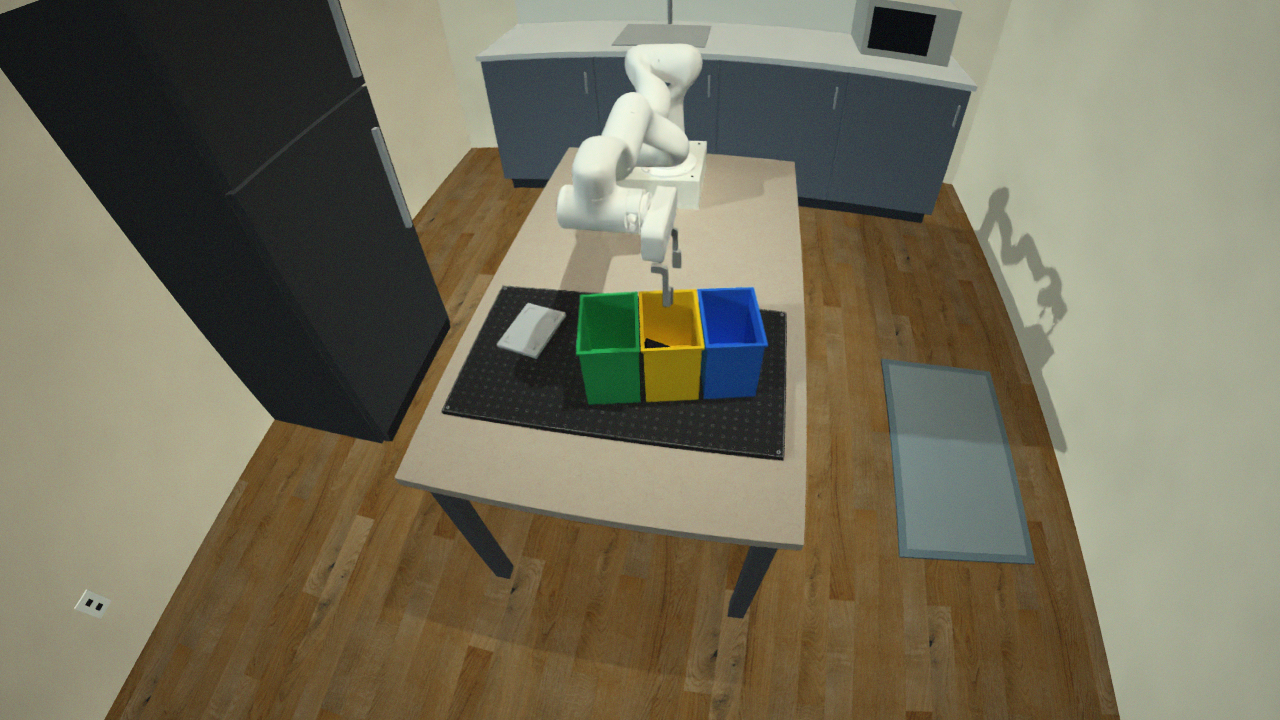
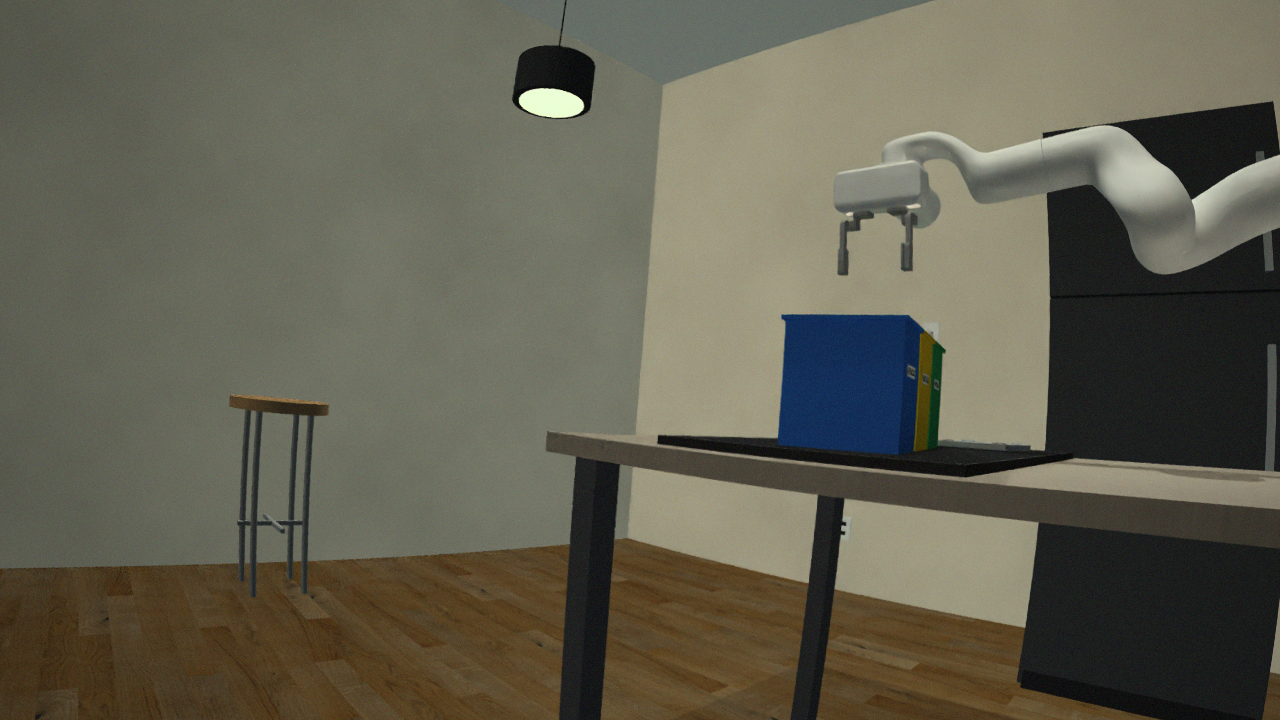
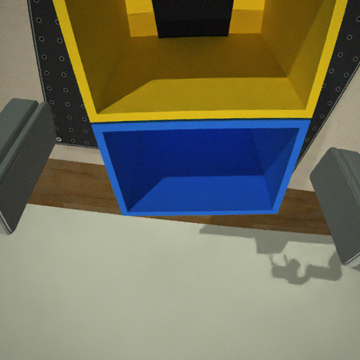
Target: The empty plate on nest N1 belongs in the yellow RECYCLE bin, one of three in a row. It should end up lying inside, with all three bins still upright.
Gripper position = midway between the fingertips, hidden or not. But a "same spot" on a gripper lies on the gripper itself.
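You'd see the gripper in image 1 (672, 284), and a yellow bin is visible in image 1 too. The gripper is also there in image 2, and the yellow bin shows in image 2 (926, 341). Image 3 has the gripper and the yellow bin as well. On the gripper, (image 3: 35, 136) and (image 2: 847, 265) are the same spot. On the yellow bin, (image 3: 269, 65) and (image 1: 692, 319) are the same spot.
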